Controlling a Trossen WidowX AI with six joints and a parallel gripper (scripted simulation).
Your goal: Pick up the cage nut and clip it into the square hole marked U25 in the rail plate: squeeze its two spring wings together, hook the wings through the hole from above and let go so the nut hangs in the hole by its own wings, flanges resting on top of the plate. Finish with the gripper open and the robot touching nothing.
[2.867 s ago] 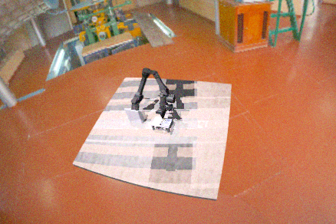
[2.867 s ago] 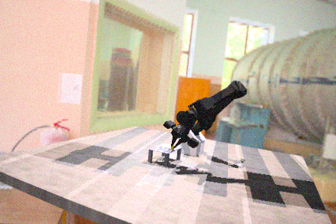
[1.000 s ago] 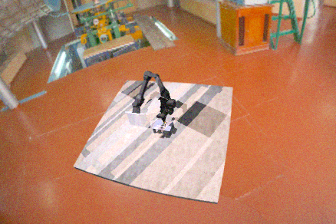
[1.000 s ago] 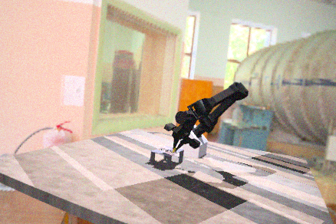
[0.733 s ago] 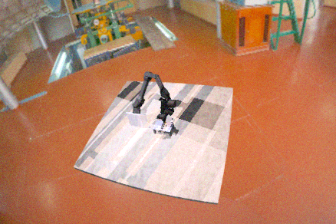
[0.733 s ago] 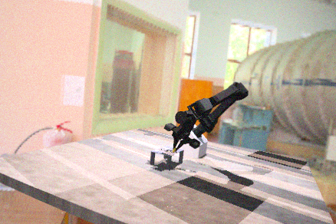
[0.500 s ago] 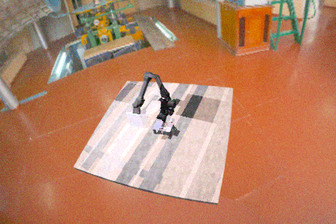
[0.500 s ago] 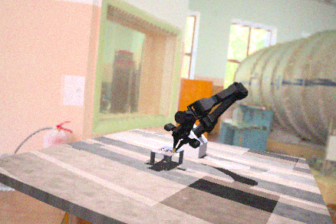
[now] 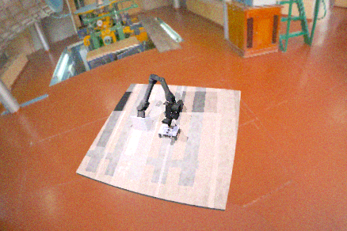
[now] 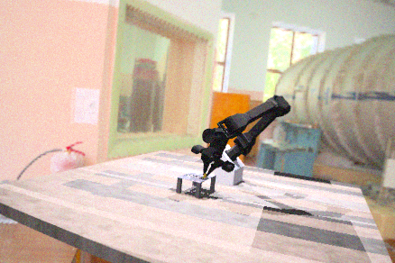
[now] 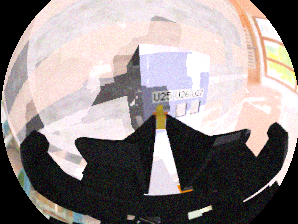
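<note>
Now: gripper tip 1 cm above the small yellow cage nut. The rest, counted from my gripper tip: label: 2 cm ahead, 3 cm to the right, 1 cm below.
</note>
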